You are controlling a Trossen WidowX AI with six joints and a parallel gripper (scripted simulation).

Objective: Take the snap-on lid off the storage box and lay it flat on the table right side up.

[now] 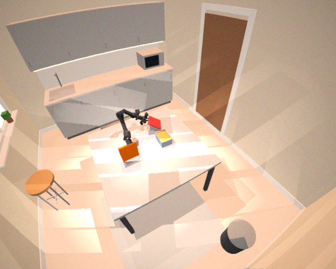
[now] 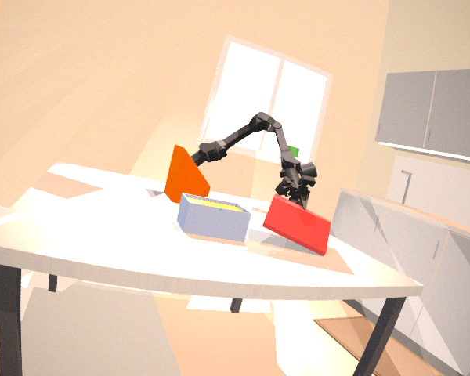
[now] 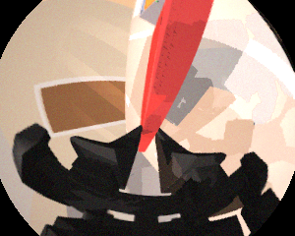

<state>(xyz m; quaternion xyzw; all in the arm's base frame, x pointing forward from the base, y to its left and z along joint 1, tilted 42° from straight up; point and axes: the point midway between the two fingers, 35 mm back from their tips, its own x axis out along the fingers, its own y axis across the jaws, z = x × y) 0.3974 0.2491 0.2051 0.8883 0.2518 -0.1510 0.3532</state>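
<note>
The lid is 60 mm ahead of my gripper tip, 50 mm to the right of it and 40 mm below it. Round my gripper tip: storage box: 360 mm to the right, 70 mm below, 10 mm ahead.
</note>
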